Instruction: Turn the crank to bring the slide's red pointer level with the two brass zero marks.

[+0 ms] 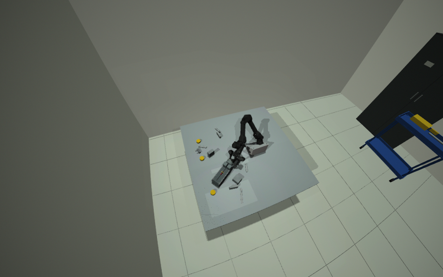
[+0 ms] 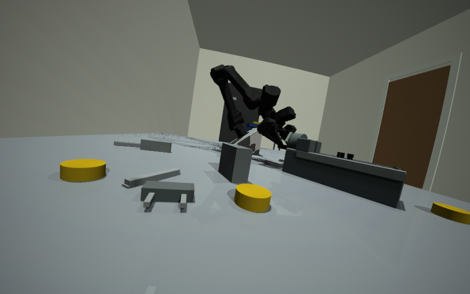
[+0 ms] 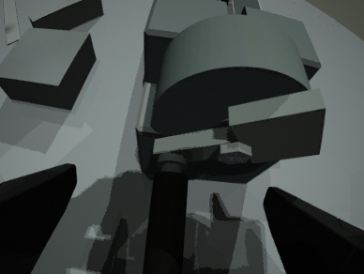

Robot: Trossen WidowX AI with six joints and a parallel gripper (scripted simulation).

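Right now my gripper tip is 20 mm past the dark crank handle and 10 mm to the left of it. From my gripper tip the other things lie so: bracket: 270 mm ahead, 340 mm to the right, 70 mm below; red pointer: 180 mm ahead, 60 mm to the left, 10 mm above.
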